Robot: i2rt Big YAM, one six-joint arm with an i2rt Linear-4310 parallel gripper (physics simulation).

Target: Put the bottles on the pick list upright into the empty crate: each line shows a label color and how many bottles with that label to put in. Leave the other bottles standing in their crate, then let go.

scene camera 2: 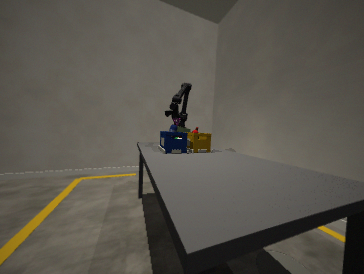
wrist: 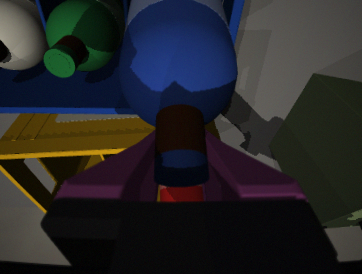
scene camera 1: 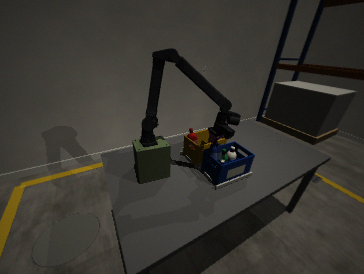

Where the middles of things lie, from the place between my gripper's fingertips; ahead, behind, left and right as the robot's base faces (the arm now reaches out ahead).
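I can see the blue bottle (wrist: 178, 73), and it is 40 mm to the right of my hand and 40 mm below it.
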